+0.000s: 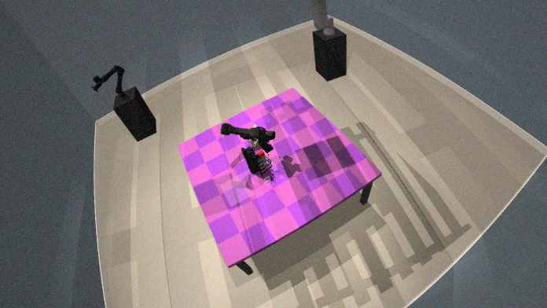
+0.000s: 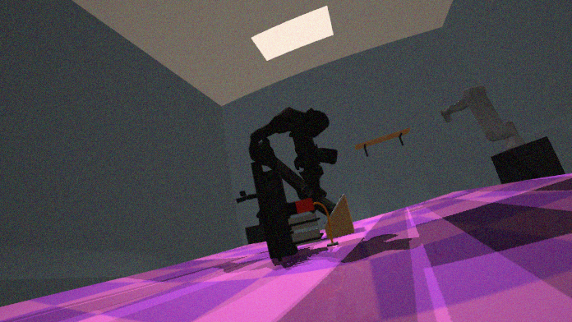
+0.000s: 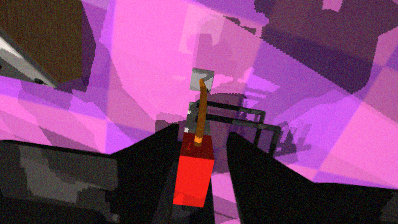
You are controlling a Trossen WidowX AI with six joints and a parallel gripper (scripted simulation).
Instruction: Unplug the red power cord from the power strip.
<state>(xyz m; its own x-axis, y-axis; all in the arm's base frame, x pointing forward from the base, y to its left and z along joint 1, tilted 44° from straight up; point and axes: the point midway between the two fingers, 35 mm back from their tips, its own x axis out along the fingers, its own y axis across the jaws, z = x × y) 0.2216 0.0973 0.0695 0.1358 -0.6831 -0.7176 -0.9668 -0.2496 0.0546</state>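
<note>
Right now the red plug is 20 mm ahead of my gripper tip, 60 mm to the right of it and 10 mm below it.
</note>
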